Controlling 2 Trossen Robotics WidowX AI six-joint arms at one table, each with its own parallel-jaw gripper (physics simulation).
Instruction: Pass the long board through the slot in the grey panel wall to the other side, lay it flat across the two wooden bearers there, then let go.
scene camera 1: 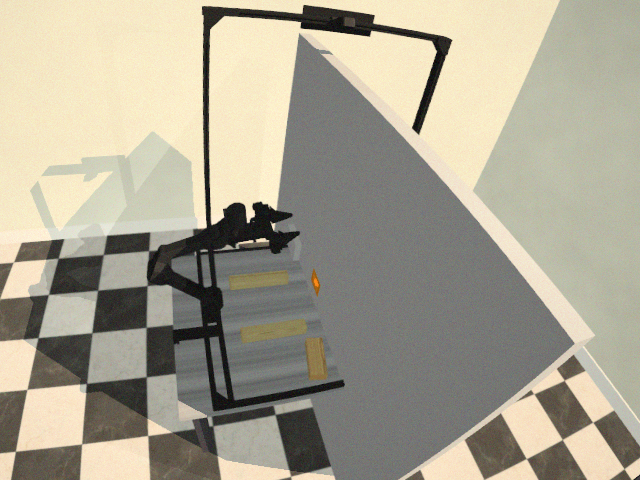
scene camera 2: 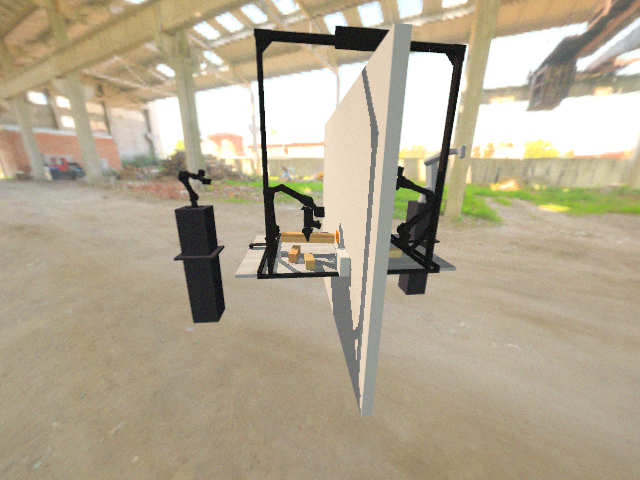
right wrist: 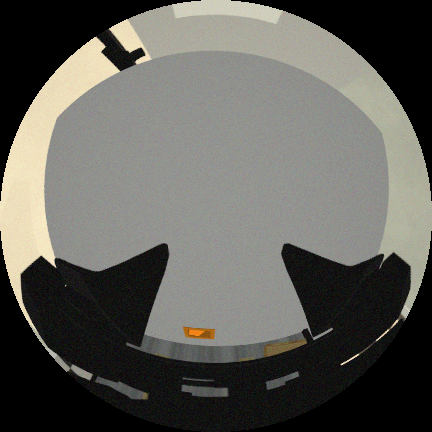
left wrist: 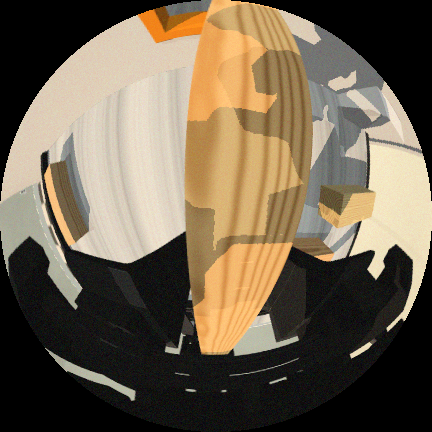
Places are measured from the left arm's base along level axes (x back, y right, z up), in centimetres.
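Where they show: left gripper, fingertip midpoint: [scene camera 2: 308, 240] [left wrist: 224, 232]; right gripper, fingertip midpoint: [scene camera 1: 296, 223] [right wrist: 227, 250]; right arm's base at its link origin: [scene camera 1: 211, 316] [scene camera 2: 403, 245].
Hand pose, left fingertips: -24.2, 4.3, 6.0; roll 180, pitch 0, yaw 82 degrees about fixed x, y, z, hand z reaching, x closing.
Things, the pixels of their top centre, and the offset from my left fingertips, as dx, dy, dz. "pt": a spot on its surface instead.
- long board at its top centre: [left wrist: 232, 293] [scene camera 2: 307, 233] +0.2, +0.0, +4.9
- orange-rimmed slot at a spot on its surface: [left wrist: 175, 35] [scene camera 2: 336, 240] pt -18.8, -2.6, -0.9
- wooden block at its top centre: [scene camera 1: 316, 355] [right wrist: 287, 347] -31.4, -29.7, -4.1
- white block at a spot on its surface: [scene camera 2: 342, 262] pt -15.2, +37.1, -0.6
The long board [scene camera 2: 320, 237] [left wrist: 245, 165] is level above the table. My left gripper [scene camera 2: 307, 236] [left wrist: 224, 232] is shut on it. The board's far end is at the orange-rimmed slot [scene camera 1: 313, 274] [scene camera 2: 337, 236] [left wrist: 175, 35] [right wrist: 200, 337] and overlaps the rim's right side in the left wrist view; whether the tip is inside is hidden. No board shows beyond the grey panel wall [scene camera 1: 413, 284] [scene camera 2: 356, 155] [right wrist: 215, 150]. There, two bearers, an upper one [scene camera 1: 258, 279] and a lower one [scene camera 1: 273, 330], lie roughly parallel. My right gripper [scene camera 1: 295, 224] [right wrist: 227, 250] is open and empty, higher than the slot, facing the wall.
Another wooden block [scene camera 1: 316, 359] lies by the wall's foot on the bearers' side. On the left arm's side, two wooden blocks [scene camera 2: 294, 253] [scene camera 2: 309, 260] and a white block [scene camera 2: 342, 262] by the wall stand nearby. A black gantry [scene camera 1: 206, 129] [scene camera 2: 262, 113] frames the table.
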